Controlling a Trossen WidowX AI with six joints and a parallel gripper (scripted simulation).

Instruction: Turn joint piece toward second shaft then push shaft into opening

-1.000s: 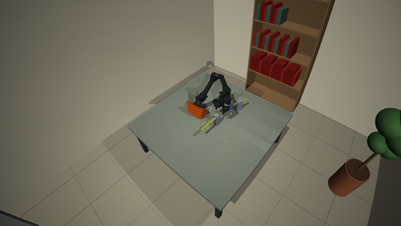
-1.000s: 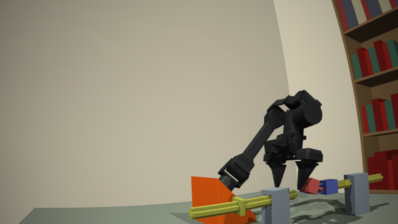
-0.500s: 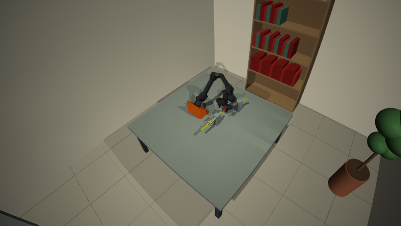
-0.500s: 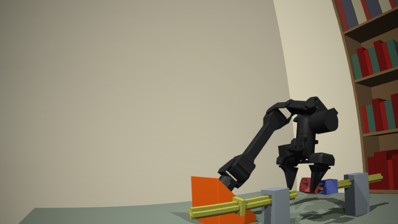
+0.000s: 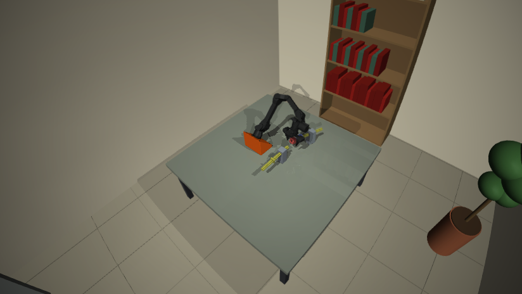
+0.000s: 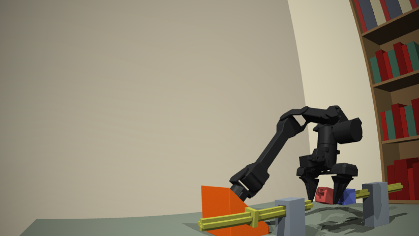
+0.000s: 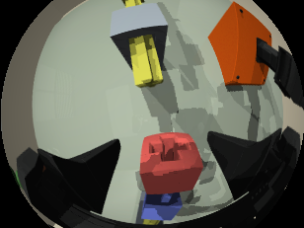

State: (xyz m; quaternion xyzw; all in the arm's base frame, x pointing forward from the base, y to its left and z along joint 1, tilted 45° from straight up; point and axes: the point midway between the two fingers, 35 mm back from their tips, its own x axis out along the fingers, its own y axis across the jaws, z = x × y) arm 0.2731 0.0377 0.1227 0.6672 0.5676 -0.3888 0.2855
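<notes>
The red joint piece is 20 mm to the left of my gripper tip and 20 mm above it.
</notes>
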